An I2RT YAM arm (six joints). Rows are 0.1 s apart.
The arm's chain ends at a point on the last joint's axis. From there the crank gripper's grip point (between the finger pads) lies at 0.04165 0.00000 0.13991 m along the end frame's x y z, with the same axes.
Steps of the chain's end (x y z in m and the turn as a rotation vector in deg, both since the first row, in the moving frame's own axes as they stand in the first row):
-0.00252, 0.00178, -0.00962, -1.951, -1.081, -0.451
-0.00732, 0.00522, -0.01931, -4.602, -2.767, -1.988
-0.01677, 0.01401, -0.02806, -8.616, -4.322, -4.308
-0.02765, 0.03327, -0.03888, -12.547, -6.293, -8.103
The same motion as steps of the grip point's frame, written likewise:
-0.00515, 0.00624, -0.00893, -1.951, -1.081, -0.451
-0.01394, 0.01519, -0.01786, -4.602, -2.767, -1.988
-0.02671, 0.03245, -0.02668, -8.616, -4.322, -4.308
-0.04132, 0.05927, -0.03790, -12.547, -6.293, -8.103

